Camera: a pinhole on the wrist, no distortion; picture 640 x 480 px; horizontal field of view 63.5 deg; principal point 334.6 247.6 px. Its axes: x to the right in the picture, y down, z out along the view. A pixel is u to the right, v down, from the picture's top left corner.
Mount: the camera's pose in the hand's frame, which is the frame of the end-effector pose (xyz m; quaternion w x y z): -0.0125 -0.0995 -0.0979 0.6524 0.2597 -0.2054 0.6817
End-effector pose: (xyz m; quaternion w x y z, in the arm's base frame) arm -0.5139 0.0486 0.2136 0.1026 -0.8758 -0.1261 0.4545
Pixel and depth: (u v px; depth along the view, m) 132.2 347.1 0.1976
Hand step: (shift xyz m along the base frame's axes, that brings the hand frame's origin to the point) -0.0629 0.2603 0.1028
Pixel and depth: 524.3 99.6 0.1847
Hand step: -0.0596 0.1719 -0.0444
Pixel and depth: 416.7 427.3 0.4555
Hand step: -0.3725 0.2961 0.0237
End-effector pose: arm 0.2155 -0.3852 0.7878 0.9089 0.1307 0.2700 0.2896
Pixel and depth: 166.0 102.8 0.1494
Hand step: 0.1250 -0.1549 -0.1188
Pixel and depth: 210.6 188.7 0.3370
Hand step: 0.2703 -0.2702 -0.0761
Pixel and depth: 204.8 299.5 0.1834
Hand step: 0.1142 -0.2098 -0.0781
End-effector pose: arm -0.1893 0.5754 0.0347 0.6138 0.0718 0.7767 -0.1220
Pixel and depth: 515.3 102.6 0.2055
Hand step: 0.0390 -0.1913 -0.0654
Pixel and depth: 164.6 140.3 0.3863
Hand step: -0.0250 -0.4527 -0.0815
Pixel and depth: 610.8 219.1 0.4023
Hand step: 0.2697 -0.2700 -0.0975
